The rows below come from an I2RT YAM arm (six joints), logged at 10 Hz.
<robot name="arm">
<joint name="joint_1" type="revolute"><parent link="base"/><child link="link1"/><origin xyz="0 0 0.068" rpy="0 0 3.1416"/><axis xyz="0 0 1"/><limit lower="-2.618" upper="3.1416"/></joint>
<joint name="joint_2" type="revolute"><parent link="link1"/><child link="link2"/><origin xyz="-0.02 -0.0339 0.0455" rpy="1.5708 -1.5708 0"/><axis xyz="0 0 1"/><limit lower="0" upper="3.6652"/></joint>
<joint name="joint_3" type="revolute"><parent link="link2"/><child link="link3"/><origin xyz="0 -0.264 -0.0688" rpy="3.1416 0 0"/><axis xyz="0 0 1"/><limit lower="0" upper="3.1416"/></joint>
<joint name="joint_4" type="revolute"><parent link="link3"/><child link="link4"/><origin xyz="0.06 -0.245 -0.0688" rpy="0 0 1.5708"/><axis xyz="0 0 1"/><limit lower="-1.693" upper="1.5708"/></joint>
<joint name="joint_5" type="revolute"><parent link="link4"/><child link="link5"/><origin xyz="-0.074 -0.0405 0.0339" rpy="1.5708 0 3.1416"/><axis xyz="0 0 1"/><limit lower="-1.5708" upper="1.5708"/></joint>
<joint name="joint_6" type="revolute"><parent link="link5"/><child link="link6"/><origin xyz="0.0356 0 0.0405" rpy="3.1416 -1.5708 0"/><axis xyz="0 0 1"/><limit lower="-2.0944" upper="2.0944"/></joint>
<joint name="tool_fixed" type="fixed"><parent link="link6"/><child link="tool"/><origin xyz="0 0 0" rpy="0 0 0"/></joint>
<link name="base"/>
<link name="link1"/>
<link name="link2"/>
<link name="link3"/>
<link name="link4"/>
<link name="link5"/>
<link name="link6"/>
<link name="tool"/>
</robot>
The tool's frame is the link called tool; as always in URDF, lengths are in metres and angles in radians.
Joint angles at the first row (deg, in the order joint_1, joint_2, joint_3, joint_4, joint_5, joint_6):
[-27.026 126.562 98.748 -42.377 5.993 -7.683]
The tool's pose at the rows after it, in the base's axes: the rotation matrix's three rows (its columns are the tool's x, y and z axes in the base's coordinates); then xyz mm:
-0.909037 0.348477 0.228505; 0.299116 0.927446 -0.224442; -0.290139 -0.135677 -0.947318; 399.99 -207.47 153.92
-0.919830 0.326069 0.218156; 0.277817 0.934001 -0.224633; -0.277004 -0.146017 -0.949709; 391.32 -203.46 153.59
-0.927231 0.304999 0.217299; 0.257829 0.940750 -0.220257; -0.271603 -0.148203 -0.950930; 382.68 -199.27 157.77
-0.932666 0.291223 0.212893; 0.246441 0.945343 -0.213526; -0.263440 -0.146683 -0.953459; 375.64 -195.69 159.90
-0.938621 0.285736 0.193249; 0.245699 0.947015 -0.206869; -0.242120 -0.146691 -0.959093; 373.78 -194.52 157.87
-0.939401 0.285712 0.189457; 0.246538 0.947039 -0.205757; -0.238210 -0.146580 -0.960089; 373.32 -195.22 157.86
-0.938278 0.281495 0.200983; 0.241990 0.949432 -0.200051; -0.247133 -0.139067 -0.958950; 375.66 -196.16 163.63
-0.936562 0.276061 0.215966; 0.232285 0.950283 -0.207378; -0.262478 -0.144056 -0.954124; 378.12 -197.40 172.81
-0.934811 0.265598 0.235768; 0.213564 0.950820 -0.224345; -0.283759 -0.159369 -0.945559; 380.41 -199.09 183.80
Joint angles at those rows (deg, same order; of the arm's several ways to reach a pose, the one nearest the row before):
[-26.980 125.823 96.073 -42.378 5.529 -8.426]
[-27.005 123.951 93.023 -41.741 5.802 -9.846]
[-27.047 121.665 90.400 -41.572 5.587 -11.123]
[-27.069 119.991 88.351 -41.622 5.351 -11.880]
[-27.027 120.101 88.189 -42.579 5.536 -12.041]
[-27.139 120.161 88.307 -42.857 5.548 -12.128]
[-27.158 120.148 89.614 -43.734 4.948 -12.343]
[-27.157 119.818 91.147 -44.598 4.930 -12.804]
[-27.190 119.274 92.674 -45.127 5.268 -13.780]

